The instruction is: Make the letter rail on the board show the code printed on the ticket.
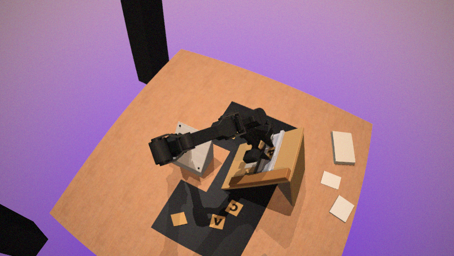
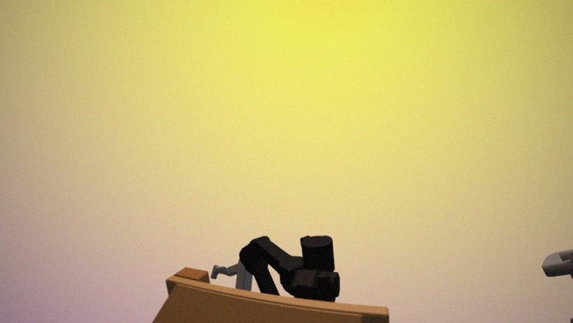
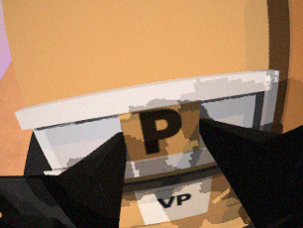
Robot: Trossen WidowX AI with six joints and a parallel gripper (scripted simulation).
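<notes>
The white ticket is 6 cm behind my gripper tip, 2 cm to the right of it and 7 cm below it. The rest, counted from my gripper tip: black mat: 15 cm behind, 9 cm to the right, 17 cm below; then p tile: right at my gripper tip; then c tile: 3 cm behind, 21 cm to the right, 17 cm below.
</notes>
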